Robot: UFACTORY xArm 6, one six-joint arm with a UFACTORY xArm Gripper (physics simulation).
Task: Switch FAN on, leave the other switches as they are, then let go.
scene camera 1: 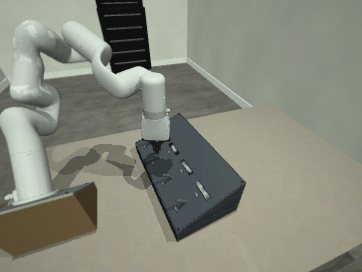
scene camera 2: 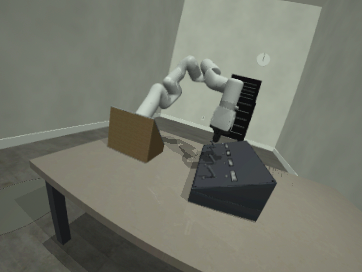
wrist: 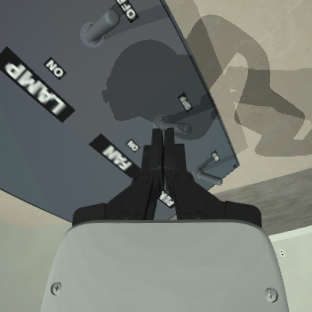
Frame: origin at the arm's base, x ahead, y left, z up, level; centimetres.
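Seen in the pictures: gripper, fingertip midpoint: [scene camera 1: 157, 151] [scene camera 2: 214, 141] [wrist: 164, 140]; arm's base, link origin: [scene camera 1: 37, 198] [scene camera 2: 136, 126].
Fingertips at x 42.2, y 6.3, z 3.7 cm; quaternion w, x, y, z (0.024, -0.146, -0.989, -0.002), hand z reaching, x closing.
Observation:
Offsets run from my fingertips to a thing's middle. "pt": to the spot under its first point.
The dark sloped switch panel @(dx +9.4, dy -1.2, dz -10.4 cm) [scene camera 1: 212, 167] [scene camera 2: 252, 167] [wrist: 75, 160] stands on the table. The FAN label @(dx +8.0, dy +4.6, dz -4.7 cm) [scene camera 1: 173, 148] [wrist: 116, 154] is readable in the wrist view. The FAN lever @(dx -0.1, dy +3.3, dz -5.5 cm) [wrist: 176, 125] leans toward its OFF label @(pt dx -2.2, dy +3.0, dz -9.1 cm) [wrist: 185, 102], away from its ON label @(pt dx +5.7, dy +4.2, dz -5.7 cm) [wrist: 132, 145]. My gripper [scene camera 1: 157, 151] [scene camera 2: 216, 140] [wrist: 164, 140] is shut and empty. Its fingertips are over the panel, close to the FAN lever on its ON side in the wrist view; whether they touch it cannot be told. The LAMP lever @(dx +1.8, dy -8.6, dz -5.5 cm) [wrist: 102, 25] leans toward OFF.
Another lever @(dx -2.1, dy +15.1, dz -5.5 cm) [wrist: 207, 176] is beyond FAN, its label partly hidden by the fingers. The nearest lever @(dx +3.8, dy -20.4, dz -5.5 cm) [scene camera 1: 180, 204] [scene camera 2: 209, 172] is at the panel's other end. A brown wedge-shaped block [scene camera 1: 55, 220] [scene camera 2: 131, 134] stands by the arm's base. A black drawer cabinet [scene camera 1: 125, 37] stands behind.

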